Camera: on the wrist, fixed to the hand. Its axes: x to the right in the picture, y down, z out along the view.
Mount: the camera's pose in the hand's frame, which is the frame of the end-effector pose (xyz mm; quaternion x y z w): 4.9 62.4 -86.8 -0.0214 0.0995 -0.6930 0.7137
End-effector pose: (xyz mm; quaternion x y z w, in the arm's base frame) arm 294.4 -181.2 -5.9 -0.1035 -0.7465 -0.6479 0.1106
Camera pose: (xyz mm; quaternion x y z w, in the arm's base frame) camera 311.0 -258.4 66.3 -0.5056 0.5796 0.5653 0.2980
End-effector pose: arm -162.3 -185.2 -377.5 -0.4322 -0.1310 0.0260 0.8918
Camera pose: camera -131.2 -211.7 -476.4 -0.2394 -0.3048 -0.6453 0.6583
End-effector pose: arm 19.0 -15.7 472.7 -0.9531 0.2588 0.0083 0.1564
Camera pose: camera -13.4 -95.3 536.4 -0.8638 -0.4604 -0.1918 0.0712
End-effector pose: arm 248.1 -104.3 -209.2 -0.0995 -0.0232 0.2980 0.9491
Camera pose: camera 226.1 -66.6 -306.9 -0.1049 0.0025 -0.4554 0.8841
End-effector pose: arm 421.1 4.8 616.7 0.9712 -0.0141 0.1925 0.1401
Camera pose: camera 388.5 -30.9 712.2 0.6807 0.6728 0.1366 0.2556
